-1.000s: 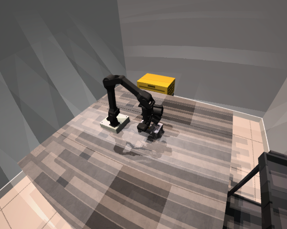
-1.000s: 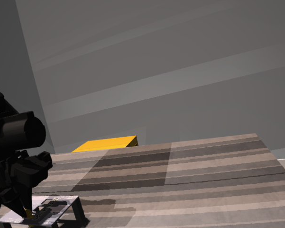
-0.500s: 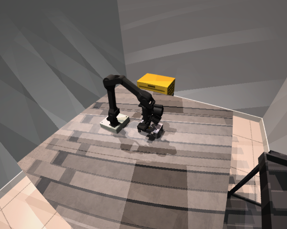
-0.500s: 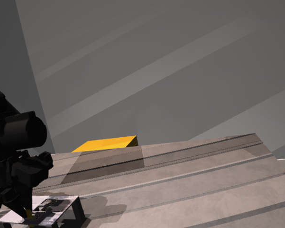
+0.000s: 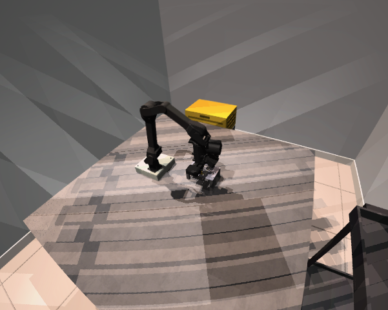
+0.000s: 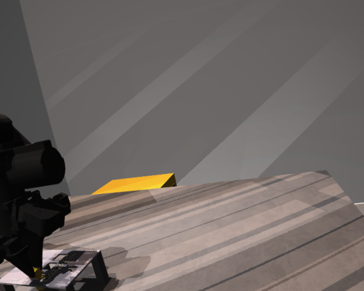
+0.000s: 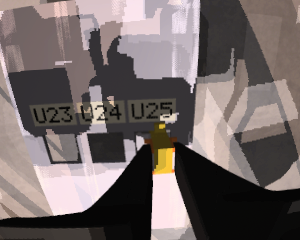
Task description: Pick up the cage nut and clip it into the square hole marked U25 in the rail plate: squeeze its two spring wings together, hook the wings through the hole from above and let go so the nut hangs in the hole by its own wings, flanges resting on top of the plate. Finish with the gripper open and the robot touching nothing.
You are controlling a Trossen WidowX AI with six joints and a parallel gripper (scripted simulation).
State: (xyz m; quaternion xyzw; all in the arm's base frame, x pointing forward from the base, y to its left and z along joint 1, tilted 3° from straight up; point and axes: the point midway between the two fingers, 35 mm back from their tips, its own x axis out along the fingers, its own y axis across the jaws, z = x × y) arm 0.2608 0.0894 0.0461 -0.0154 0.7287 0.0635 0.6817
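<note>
The cage nut is 1 cm below my gripper tip.
</note>
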